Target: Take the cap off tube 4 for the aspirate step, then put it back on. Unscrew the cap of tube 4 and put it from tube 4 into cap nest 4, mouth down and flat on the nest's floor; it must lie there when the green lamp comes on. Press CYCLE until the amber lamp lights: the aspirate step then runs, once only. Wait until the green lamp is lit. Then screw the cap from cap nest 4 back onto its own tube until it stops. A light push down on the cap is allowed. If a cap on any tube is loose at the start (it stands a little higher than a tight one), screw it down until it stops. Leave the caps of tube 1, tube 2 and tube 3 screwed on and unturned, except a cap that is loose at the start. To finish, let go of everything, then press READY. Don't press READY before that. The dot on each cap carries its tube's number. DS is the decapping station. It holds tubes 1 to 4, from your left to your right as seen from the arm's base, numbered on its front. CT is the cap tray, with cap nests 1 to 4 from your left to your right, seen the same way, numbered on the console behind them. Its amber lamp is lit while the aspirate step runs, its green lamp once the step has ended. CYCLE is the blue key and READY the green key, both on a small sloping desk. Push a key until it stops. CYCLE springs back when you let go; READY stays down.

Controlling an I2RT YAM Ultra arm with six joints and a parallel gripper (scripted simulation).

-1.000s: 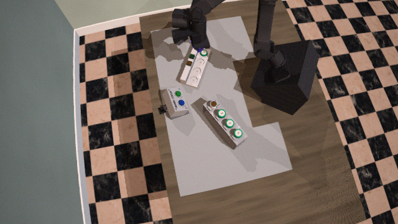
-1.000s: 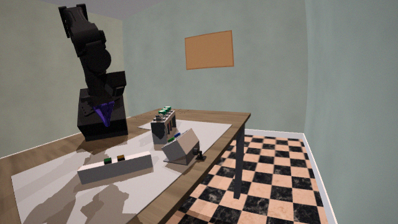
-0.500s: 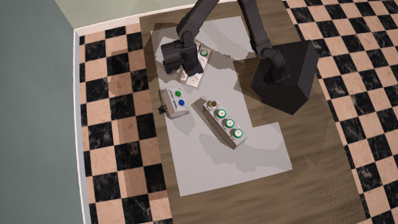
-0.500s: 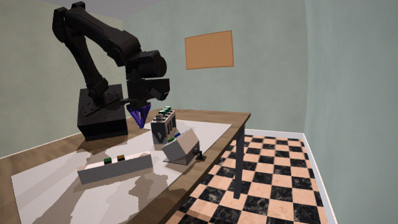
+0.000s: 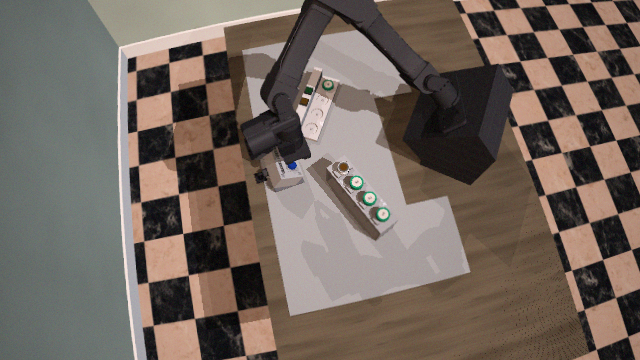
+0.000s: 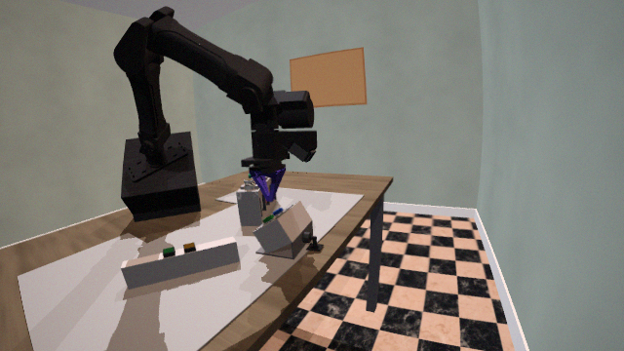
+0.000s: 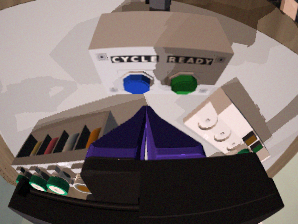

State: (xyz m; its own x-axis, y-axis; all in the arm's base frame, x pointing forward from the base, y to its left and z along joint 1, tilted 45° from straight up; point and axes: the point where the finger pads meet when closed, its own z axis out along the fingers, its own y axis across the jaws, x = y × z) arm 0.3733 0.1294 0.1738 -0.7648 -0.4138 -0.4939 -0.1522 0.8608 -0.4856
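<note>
Now: the blue cycle key 30 mm below my hand, 10 mm to the left of it and 10 mm ahead of it. Also, from my hand: cap 3: 140 mm behind, 110 mm to the left, 20 mm above; then cap 2: 170 mm behind, 150 mm to the left, 10 mm above; then green ready key: 30 mm to the right, 30 mm below, 20 mm ahead.
</note>
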